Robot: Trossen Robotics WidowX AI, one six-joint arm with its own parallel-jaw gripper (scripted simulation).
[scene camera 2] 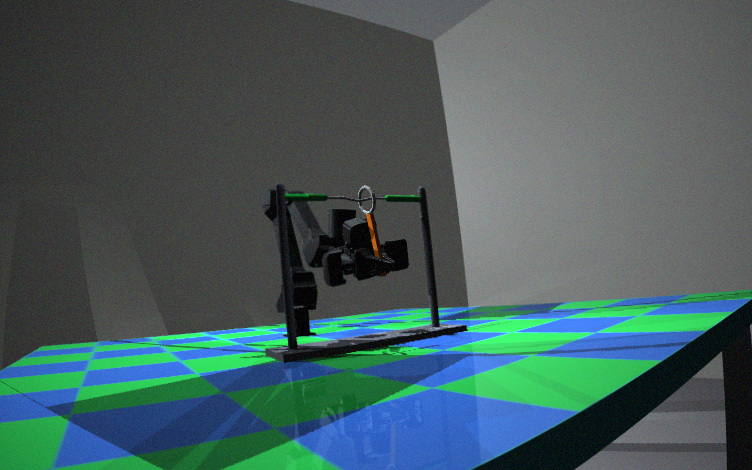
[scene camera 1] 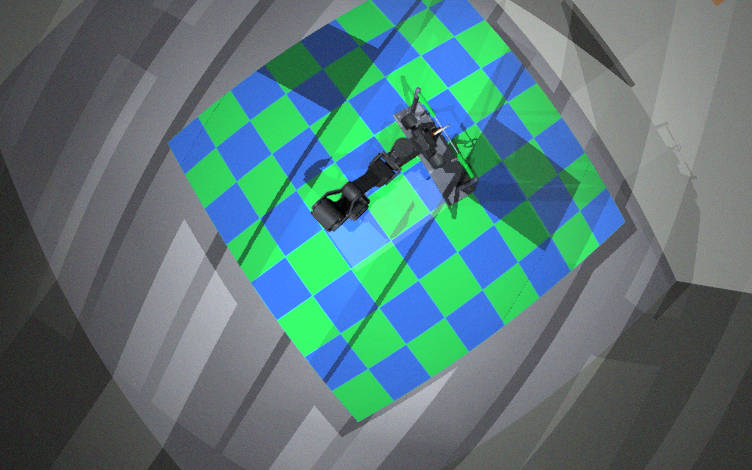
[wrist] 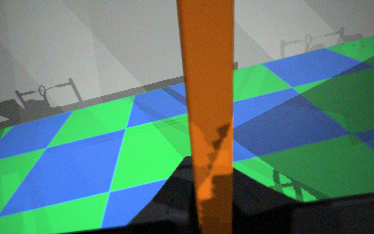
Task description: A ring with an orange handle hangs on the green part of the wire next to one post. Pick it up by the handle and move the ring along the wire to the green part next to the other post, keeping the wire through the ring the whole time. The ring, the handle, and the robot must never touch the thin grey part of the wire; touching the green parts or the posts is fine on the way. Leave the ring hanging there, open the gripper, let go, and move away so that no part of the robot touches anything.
Labels:
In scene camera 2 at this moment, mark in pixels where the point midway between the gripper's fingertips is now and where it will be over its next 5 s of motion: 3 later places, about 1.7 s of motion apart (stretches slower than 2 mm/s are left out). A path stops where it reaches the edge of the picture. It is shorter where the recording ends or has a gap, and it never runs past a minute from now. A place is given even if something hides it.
My gripper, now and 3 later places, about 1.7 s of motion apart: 393,265; 406,262; 407,270; 385,267

